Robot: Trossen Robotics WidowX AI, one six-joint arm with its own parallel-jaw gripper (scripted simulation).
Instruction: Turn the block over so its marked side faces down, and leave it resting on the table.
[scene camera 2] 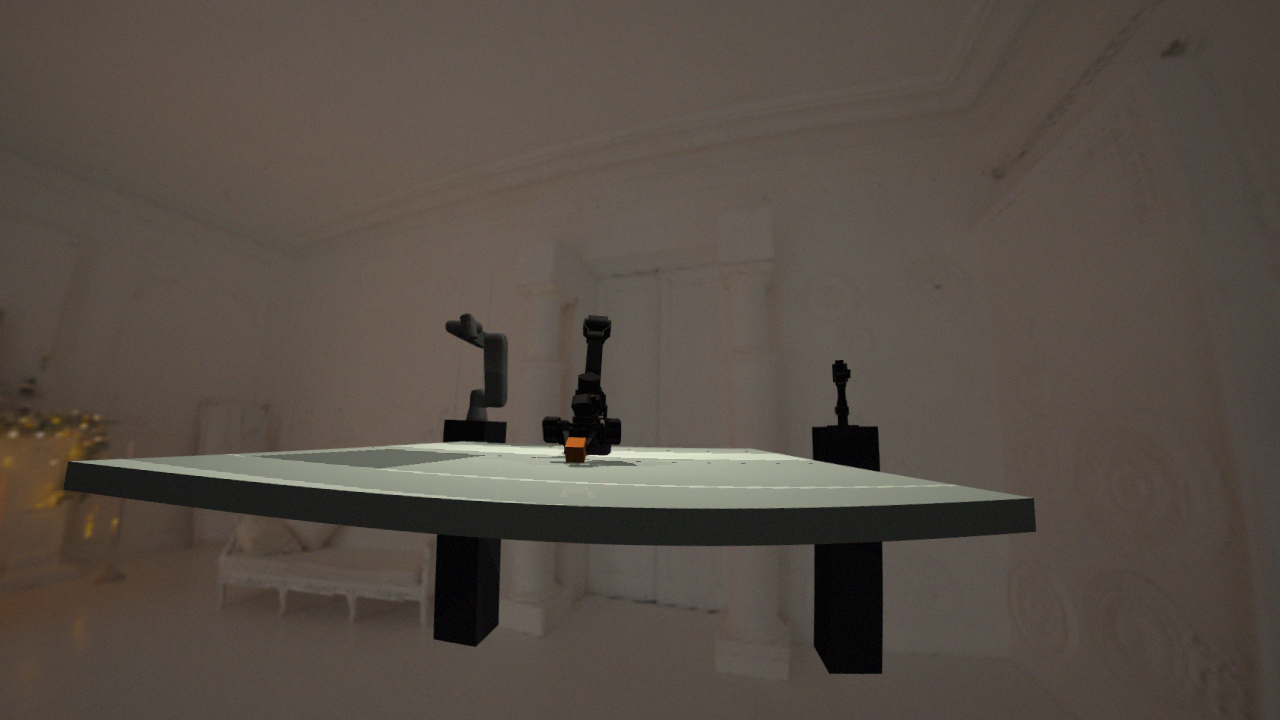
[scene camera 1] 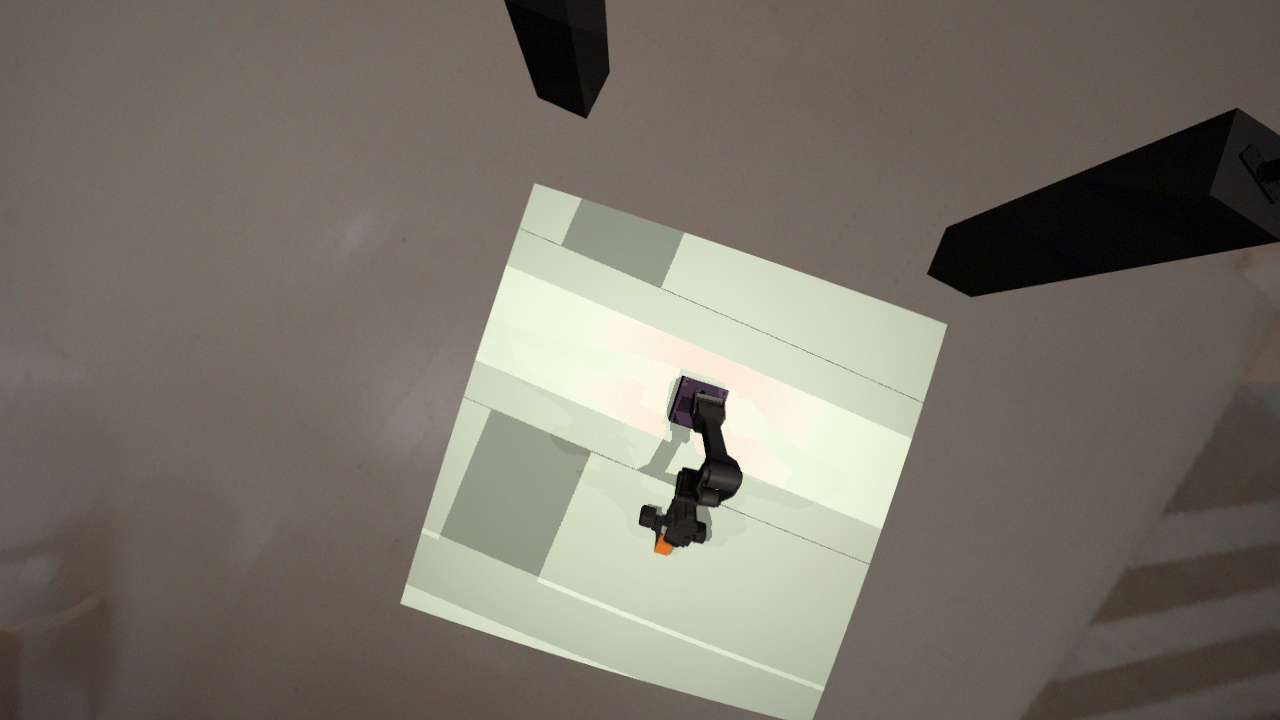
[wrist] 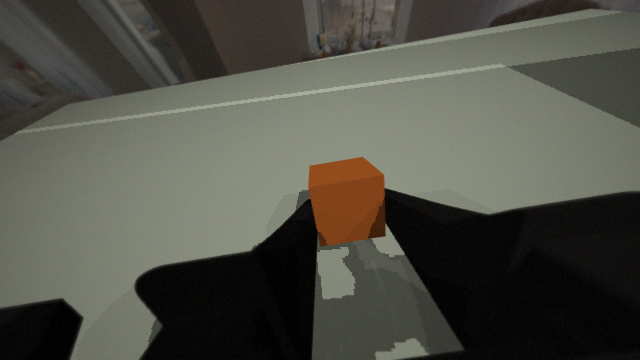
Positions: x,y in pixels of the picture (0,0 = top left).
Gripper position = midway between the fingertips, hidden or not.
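Labels:
Block (wrist: 348,197), carried by the gripper (scene camera 2: 576,449).

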